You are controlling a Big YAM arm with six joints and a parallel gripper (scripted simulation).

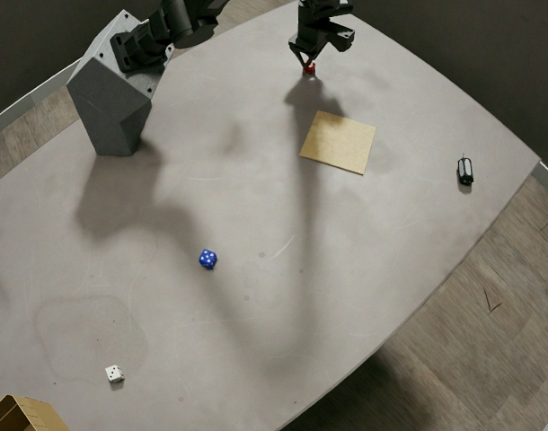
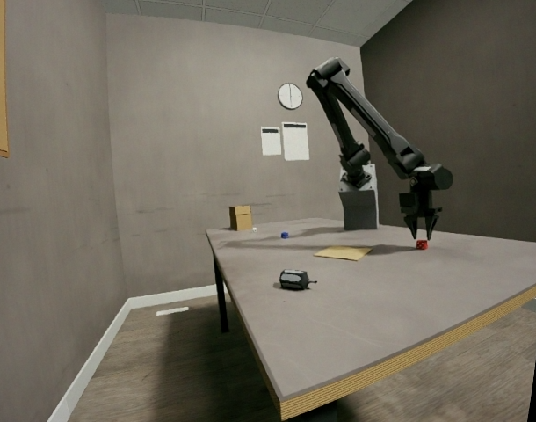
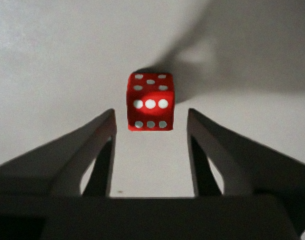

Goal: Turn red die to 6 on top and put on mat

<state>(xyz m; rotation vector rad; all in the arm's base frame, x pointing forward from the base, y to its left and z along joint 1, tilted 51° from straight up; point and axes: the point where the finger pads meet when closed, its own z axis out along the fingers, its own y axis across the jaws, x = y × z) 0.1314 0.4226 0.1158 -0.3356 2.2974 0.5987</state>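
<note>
Right now my hand is 2 cm above the red die. Round my hand: blue die (36 cm ahead, 43 cm to the right, 2 cm below); small black device (44 cm ahead, 16 cm to the left, 2 cm below); tan mat (23 cm ahead, 7 cm to the right, 3 cm below).
</note>
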